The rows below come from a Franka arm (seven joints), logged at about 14 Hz.
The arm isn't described. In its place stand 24 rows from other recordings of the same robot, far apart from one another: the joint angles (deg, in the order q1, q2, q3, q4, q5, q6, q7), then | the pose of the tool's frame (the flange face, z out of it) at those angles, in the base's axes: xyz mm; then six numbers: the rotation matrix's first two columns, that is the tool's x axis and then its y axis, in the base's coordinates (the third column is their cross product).
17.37 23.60 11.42 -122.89 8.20 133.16 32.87 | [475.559 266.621 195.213 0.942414 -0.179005 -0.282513 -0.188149 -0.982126 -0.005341]
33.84 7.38 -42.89 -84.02 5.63 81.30 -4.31 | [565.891 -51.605 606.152 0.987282 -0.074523 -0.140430 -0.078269 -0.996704 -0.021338]
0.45 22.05 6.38 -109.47 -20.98 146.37 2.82 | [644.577 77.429 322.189 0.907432 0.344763 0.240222 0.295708 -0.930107 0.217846]
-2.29 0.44 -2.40 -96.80 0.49 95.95 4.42 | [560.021 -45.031 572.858 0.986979 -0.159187 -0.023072 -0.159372 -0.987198 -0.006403]
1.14 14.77 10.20 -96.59 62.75 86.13 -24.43 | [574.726 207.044 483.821 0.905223 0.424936 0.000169 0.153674 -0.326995 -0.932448]
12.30 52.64 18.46 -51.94 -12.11 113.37 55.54 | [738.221 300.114 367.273 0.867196 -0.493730 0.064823 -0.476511 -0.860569 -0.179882]
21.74 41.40 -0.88 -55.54 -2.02 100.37 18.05 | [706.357 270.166 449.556 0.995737 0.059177 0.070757 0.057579 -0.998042 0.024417]
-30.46 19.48 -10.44 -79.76 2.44 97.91 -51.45 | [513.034 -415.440 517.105 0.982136 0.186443 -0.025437 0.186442 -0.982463 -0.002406]
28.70 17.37 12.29 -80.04 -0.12 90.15 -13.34 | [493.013 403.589 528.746 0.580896 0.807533 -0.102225 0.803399 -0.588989 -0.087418]
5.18 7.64 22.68 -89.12 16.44 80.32 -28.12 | [491.865 283.532 556.557 0.532990 0.842623 -0.076860 0.751150 -0.513024 -0.415428]
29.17 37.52 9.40 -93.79 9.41 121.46 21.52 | [527.036 414.565 227.481 0.951241 0.185686 -0.246294 0.154527 -0.977950 -0.140479]
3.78 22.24 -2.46 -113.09 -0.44 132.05 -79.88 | [606.175 14.681 267.525 0.144159 0.989059 -0.031321 0.987953 -0.145654 -0.052293]
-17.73 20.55 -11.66 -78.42 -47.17 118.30 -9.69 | [603.719 -354.581 573.208 0.999317 -0.021590 0.030005 -0.036938 -0.614748 0.787859]
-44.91 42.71 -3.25 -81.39 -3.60 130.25 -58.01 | [497.603 -545.331 266.052 0.974446 0.223650 -0.020890 0.224378 -0.964806 0.137124]
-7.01 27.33 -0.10 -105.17 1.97 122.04 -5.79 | [619.745 -75.718 256.069 0.983181 -0.039268 -0.178362 -0.047614 -0.997950 -0.042756]
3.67 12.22 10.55 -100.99 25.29 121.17 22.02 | [613.809 167.995 462.028 0.943095 -0.322954 -0.079202 -0.324635 -0.842648 -0.429600]
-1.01 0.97 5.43 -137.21 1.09 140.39 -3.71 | [495.949 38.369 312.906 0.991153 0.126756 0.039365 0.127305 -0.991794 -0.011765]
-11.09 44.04 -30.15 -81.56 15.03 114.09 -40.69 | [588.804 -399.003 274.773 0.987396 -0.024720 -0.156329 -0.019165 -0.999134 0.036942]
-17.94 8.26 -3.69 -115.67 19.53 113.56 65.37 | [529.514 -186.578 369.860 -0.118303 -0.937733 -0.326590 -0.992519 0.101673 0.067596]
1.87 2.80 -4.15 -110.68 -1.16 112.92 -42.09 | [569.369 -23.475 459.499 0.762882 0.646162 -0.022049 0.646454 -0.762889 0.009870]
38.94 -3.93 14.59 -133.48 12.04 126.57 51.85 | [286.738 400.026 360.940 0.983679 -0.097333 -0.151331 -0.104462 -0.993729 -0.039877]
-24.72 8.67 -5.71 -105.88 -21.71 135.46 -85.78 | [545.332 -322.208 481.217 0.401689 0.855445 -0.326893 0.896174 -0.293733 0.332556]
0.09 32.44 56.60 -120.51 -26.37 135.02 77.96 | [327.260 471.372 256.979 0.985699 -0.098528 -0.136709 -0.106662 -0.992855 -0.053493]
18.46 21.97 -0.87 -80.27 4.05 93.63 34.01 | [625.106 207.286 475.663 0.943602 -0.290072 -0.159608 -0.288859 -0.956861 0.031269]
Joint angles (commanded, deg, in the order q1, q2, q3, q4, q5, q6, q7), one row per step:
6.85, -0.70, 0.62, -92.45, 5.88, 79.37, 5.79
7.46, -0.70, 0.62, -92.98, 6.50, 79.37, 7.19
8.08, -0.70, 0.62, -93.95, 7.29, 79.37, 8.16
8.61, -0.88, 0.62, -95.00, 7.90, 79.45, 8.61
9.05, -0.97, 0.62, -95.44, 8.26, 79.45, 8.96
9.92, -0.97, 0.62, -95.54, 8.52, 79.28, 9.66
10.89, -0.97, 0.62, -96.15, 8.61, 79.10, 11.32
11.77, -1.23, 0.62, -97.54, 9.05, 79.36, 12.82
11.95, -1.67, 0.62, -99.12, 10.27, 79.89, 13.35
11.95, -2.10, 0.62, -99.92, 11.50, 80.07, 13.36
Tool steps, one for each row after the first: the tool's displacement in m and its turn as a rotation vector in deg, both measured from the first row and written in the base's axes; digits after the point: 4 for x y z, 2 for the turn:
-0.0016, 0.0068, -0.0040, 0.22, 0.71, -0.77
-0.0038, 0.0139, -0.0114, 0.61, 1.87, -1.12
-0.0067, 0.0196, -0.0177, 0.96, 2.79, -1.08
-0.0085, 0.0242, -0.0202, 1.15, 3.23, -1.00
-0.0108, 0.0324, -0.0211, 1.16, 3.61, -0.79
-0.0140, 0.0411, -0.0260, 0.62, 4.54, -1.41
-0.0185, 0.0492, -0.0340, 0.42, 5.61, -2.05
-0.0224, 0.0525, -0.0413, 1.29, 6.54, -2.57
-0.0254, 0.0544, -0.0430, 2.42, 7.02, -2.71

